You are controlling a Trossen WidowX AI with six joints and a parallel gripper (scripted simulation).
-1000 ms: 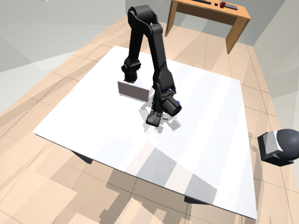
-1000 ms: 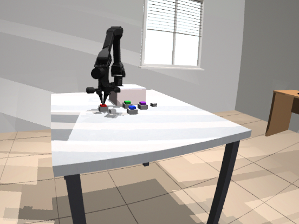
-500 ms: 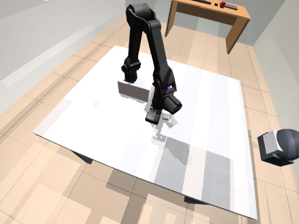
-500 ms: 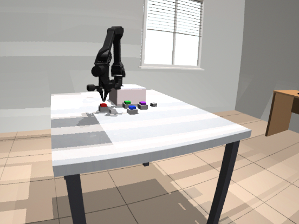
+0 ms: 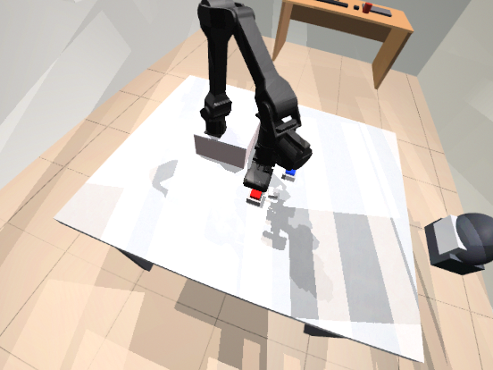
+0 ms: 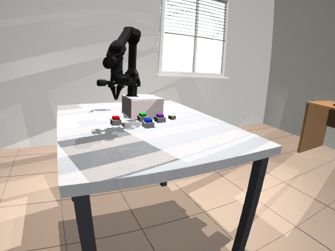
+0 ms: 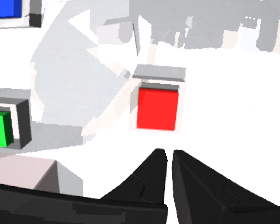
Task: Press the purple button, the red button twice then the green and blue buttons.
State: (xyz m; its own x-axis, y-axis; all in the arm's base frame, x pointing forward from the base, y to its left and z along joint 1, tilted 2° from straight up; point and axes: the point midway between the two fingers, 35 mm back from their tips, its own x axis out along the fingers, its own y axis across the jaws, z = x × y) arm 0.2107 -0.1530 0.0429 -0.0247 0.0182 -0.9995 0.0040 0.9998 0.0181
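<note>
My gripper tip is 30 mm past the green button, 160 mm to the right of it and 90 mm above it. From my gripper tip the other things lie so: red button (90 mm below); then small white block (50 mm ahead, 40 mm to the left, 110 mm below); then blue button (90 mm ahead, 140 mm to the left, 90 mm below).
</note>
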